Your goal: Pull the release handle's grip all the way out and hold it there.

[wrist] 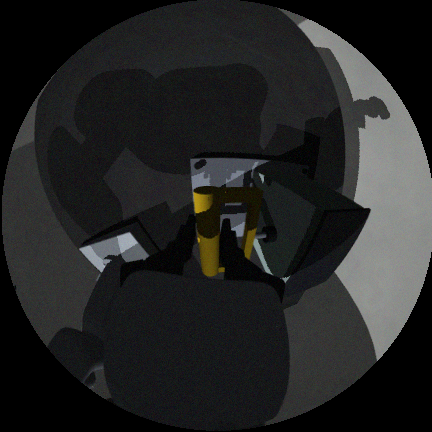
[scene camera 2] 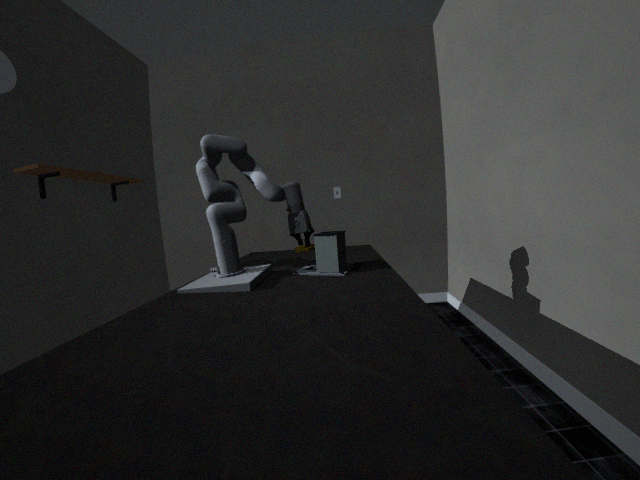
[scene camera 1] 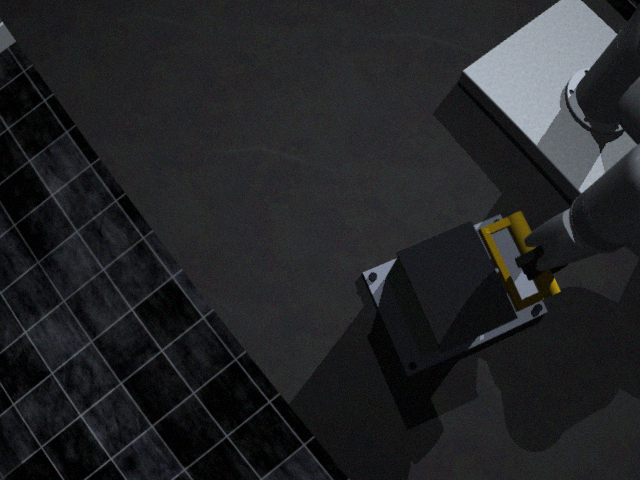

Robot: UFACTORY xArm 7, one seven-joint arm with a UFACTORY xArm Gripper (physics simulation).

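Observation:
The release handle is a yellow rectangular frame whose thick round grip point(scene camera 1: 521, 228) point(wrist: 209, 254) is its outer bar, on the side away from the dark housing point(scene camera 1: 444, 273) point(scene camera 2: 327, 254) point(wrist: 295, 220). In scene camera 2 the yellow handle point(scene camera 2: 302, 249) shows small beside the housing. A short light rod point(wrist: 260, 235) runs from the frame's inner bar to a black collar on the housing. My gripper point(scene camera 1: 532, 254) point(scene camera 2: 303, 242) point(wrist: 208, 226) is shut on the grip, one dark finger outside it and one inside the frame's opening. In scene camera 1 the arm hides part of the grip.
The housing stands on a light base plate point(scene camera 1: 381, 272) point(scene camera 2: 321, 273) point(wrist: 212, 169) with dark bolts at its corners. The arm stands on a white block point(scene camera 1: 522, 82) point(scene camera 2: 222, 283) point(wrist: 120, 247) nearby. A wooden shelf point(scene camera 2: 77, 174) is on the left wall.

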